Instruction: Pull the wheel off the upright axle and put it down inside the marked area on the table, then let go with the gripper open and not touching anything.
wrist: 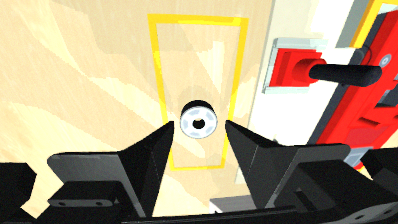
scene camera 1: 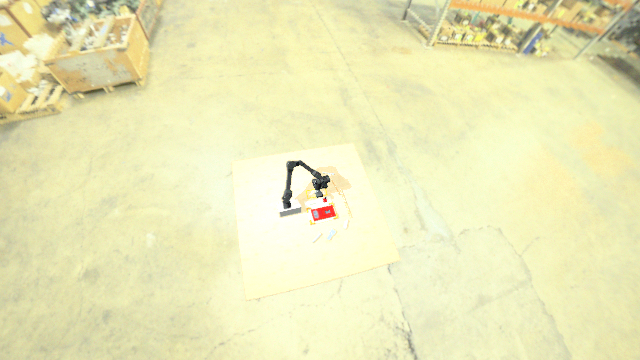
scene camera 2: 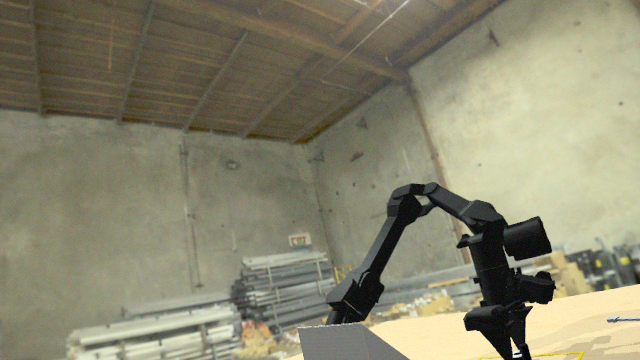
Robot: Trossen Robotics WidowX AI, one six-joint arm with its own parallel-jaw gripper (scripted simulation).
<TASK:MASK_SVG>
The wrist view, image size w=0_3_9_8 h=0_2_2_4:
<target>my gripper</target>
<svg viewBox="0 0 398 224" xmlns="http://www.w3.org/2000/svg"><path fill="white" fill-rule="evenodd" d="M398 147L372 148L363 155L360 161L373 179L372 181L369 177L366 177L363 173L344 162L351 152L351 146L347 144L283 145L252 132L231 120L226 120L225 131L257 209L153 217L156 200L165 174L164 170L173 143L175 126L174 121L169 121L144 139L120 151L58 152L47 158L47 165L64 185L60 186L57 192L50 196L47 200L47 203L49 203L48 207L37 218L34 218L21 208L31 199L37 173L26 162L0 163L0 224L398 224Z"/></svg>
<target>white wheel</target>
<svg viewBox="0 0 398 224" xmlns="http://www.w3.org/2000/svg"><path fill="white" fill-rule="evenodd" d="M193 100L187 103L181 111L180 129L190 138L203 139L214 133L218 125L218 119L213 107L208 102Z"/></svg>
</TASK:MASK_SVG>
